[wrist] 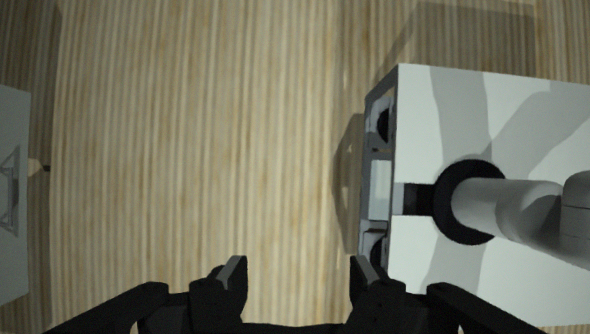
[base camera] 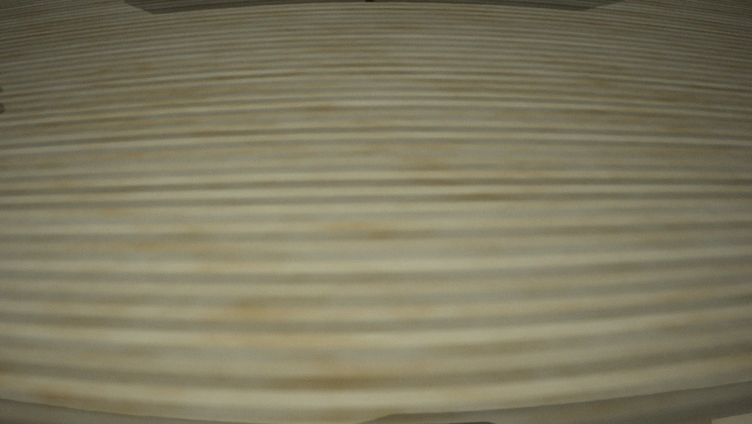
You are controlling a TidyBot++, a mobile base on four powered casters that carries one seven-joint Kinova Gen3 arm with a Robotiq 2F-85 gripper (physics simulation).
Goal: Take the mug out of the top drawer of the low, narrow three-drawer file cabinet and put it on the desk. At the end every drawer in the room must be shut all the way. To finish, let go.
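Where they show: gripper, fingertip midpoint: [wrist: 298, 275]; arm's base, link origin: [wrist: 473, 202].
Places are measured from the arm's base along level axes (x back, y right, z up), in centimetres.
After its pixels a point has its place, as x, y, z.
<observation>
My gripper [wrist: 298, 275] {-33.1, -0.9, 43.0} is open and empty at the bottom of the wrist view, pointing down high above the floor. A pale grey piece of furniture [wrist: 15, 122] {-88.7, 10.5, -0.8} is cut off by the left edge of the wrist view. A darker grey handle-like shape [wrist: 13, 192] {-88.4, -3.3, -1.0} shows on it. I cannot tell whether this is the low three-drawer file cabinet. The mug and an open drawer do not show in either view, and I cannot make out the desk.
My white mobile base [wrist: 415, 125] {-11.6, 13.5, -1.4} with the grey arm [wrist: 530, 200] {-3.5, 2.0, 20.1} stands at the right of the wrist view. Striped wood floor [wrist: 200, 150] {-60.6, 8.4, -39.7} [base camera: 368, 210] {-44.8, 0.0, -39.7} lies between it and the grey furniture. A dark shadow crosses the top of the base camera view.
</observation>
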